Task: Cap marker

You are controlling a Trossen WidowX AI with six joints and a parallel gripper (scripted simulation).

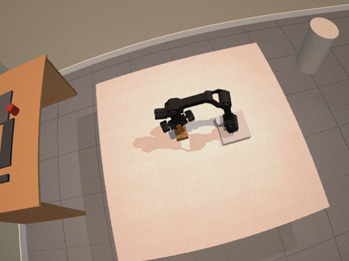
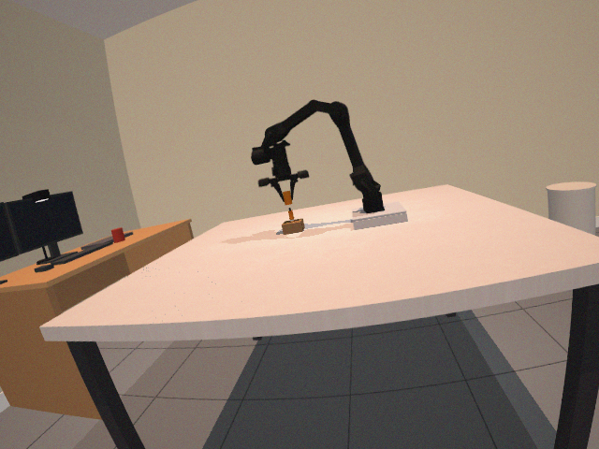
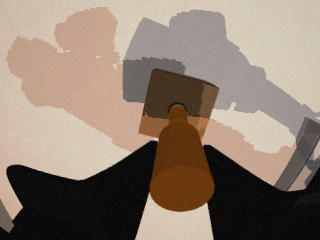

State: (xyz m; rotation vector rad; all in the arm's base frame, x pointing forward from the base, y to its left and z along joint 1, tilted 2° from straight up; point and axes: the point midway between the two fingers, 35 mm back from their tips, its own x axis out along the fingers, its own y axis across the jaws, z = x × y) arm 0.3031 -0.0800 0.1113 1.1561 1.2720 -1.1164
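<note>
Now: the orange marker 50 mm below my gripper tip. Also, from my gripper tip: orange cap: 10 mm above; then holder block: 100 mm below.
</note>
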